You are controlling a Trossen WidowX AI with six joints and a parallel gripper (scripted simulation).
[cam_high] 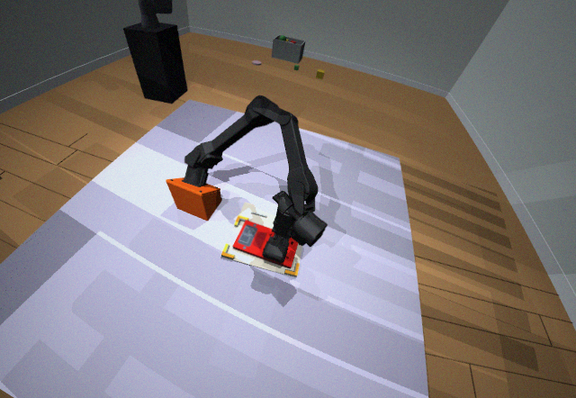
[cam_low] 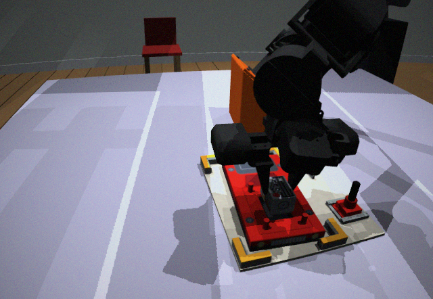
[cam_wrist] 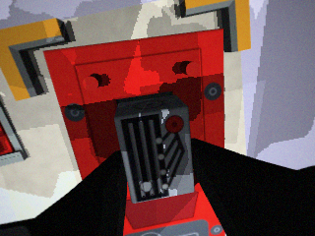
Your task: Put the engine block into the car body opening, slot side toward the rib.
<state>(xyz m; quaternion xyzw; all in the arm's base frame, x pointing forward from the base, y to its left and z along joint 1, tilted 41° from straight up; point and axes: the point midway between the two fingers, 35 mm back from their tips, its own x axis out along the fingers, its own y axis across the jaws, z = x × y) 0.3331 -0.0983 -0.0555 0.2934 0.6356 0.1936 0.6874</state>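
Right now the grey engine block is 1 cm below my gripper tip. From my gripper tip the other things lie so: black post: 12 cm to the left, 3 cm ahead, 2 cm below.
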